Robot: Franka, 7 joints.
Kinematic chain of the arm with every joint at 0, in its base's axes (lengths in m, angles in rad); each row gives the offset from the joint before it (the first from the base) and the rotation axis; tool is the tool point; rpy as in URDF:
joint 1: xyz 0 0 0.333 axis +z
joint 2: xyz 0 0 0 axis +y
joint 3: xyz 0 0 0.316 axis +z
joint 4: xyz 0.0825 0 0 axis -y
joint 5: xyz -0.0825 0 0.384 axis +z
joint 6: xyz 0 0 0 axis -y
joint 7: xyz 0.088 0 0 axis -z
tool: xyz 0 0 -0.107 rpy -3.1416 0 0
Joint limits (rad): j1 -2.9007..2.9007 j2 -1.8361..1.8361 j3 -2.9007..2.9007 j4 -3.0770..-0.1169 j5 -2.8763..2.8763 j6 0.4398..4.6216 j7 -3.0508..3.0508
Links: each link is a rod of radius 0.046 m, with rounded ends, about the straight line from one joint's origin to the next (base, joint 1, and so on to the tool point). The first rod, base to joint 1, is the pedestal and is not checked.
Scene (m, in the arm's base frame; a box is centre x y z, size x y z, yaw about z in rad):
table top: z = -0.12
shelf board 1: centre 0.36 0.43 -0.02 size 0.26 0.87 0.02 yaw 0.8
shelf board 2: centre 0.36 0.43 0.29 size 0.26 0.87 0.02 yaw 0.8
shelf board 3: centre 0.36 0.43 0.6 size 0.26 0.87 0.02 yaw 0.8
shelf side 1: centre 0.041 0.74 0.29 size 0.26 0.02 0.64 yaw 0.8
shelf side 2: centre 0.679 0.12 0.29 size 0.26 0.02 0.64 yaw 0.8
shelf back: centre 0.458 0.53 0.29 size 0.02 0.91 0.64 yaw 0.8
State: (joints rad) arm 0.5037 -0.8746 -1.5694 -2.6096 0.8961 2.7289 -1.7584
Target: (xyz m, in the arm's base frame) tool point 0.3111 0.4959 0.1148
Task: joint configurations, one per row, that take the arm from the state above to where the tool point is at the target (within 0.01 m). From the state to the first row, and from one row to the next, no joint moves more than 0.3 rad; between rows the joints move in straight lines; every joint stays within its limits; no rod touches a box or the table.
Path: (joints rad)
1: 0.7956 -1.0147 -1.6726 -2.6836 1.1063 2.9087 -1.6498
2: 1.0875 -1.1547 -1.7759 -2.7576 1.3166 3.0885 -1.5413
3: 1.3794 -1.2948 -1.8791 -2.8316 1.5268 3.2683 -1.4327
4: 1.6712 -1.4349 -1.9824 -2.9057 1.7371 3.4480 -1.3241
5: 1.9631 -1.5750 -2.0856 -2.9797 1.9473 3.6278 -1.2156
6: 2.1837 -1.6172 -2.0254 -2.7404 1.6686 3.4053 -1.3513
7: 2.4043 -1.6594 -1.9651 -2.5011 1.3899 3.1828 -1.4870
8: 2.6249 -1.7016 -1.9049 -2.2618 1.1112 2.9602 -1.6227
9: 2.8454 -1.7438 -1.8447 -2.0225 0.8325 2.7377 -1.7584

